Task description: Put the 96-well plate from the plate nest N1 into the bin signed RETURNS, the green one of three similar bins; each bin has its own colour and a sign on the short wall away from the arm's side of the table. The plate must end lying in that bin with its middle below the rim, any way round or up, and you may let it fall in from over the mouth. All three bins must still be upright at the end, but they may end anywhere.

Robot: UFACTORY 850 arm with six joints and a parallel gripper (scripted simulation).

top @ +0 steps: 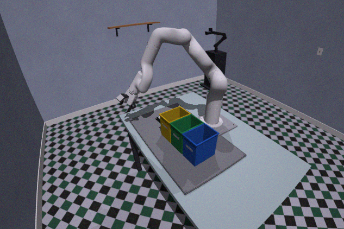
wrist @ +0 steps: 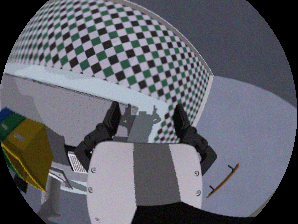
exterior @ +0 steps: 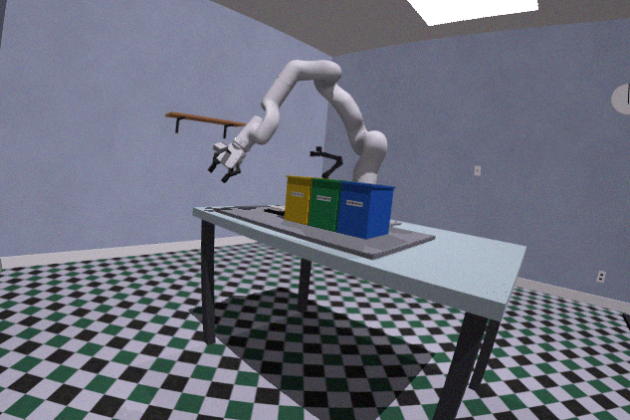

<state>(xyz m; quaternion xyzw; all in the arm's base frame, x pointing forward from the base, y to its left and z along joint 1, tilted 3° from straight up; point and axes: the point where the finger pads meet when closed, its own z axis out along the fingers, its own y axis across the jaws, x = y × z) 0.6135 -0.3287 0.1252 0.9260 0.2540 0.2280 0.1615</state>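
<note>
Now: hand 320 mm past the white 96-well plate, 140 mm above it and 100 mm to the right of it. The rest, counted from my hand: yellow bin (320 mm to the left, 280 mm behind, 70 mm below); then dark plate nest (320 mm behind, 150 mm below, 100 mm to the left); then green bin (450 mm to the left, 290 mm behind, 70 mm below).
</note>
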